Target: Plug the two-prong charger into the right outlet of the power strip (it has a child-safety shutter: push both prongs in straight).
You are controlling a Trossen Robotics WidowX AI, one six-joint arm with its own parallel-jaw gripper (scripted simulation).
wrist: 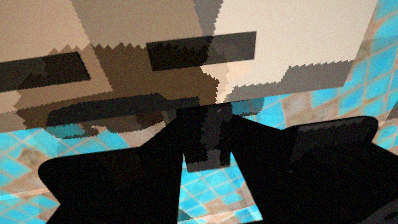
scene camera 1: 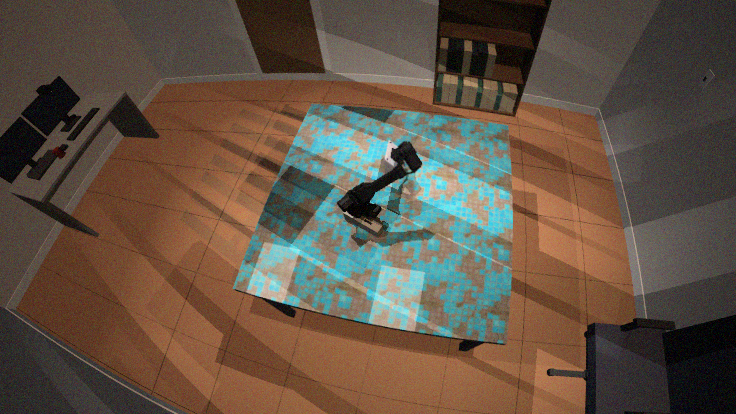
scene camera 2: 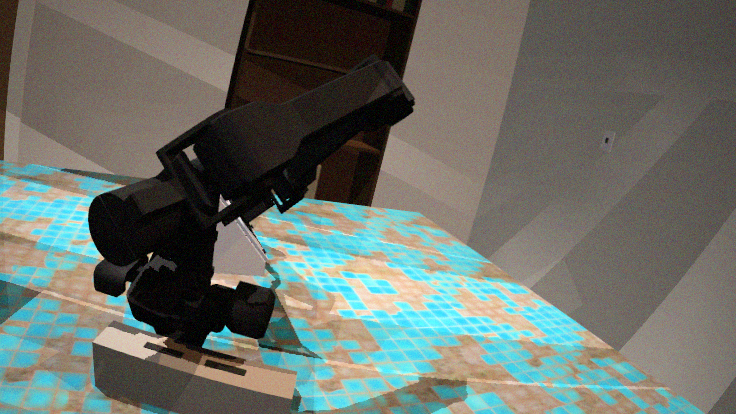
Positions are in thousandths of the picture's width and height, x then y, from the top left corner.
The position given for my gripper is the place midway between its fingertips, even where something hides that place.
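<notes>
My gripper (scene camera 2: 247, 854) is visible, and the wrist view also shows the gripper (wrist: 506, 533). A two-prong charger (wrist: 516, 587) is present.
</notes>
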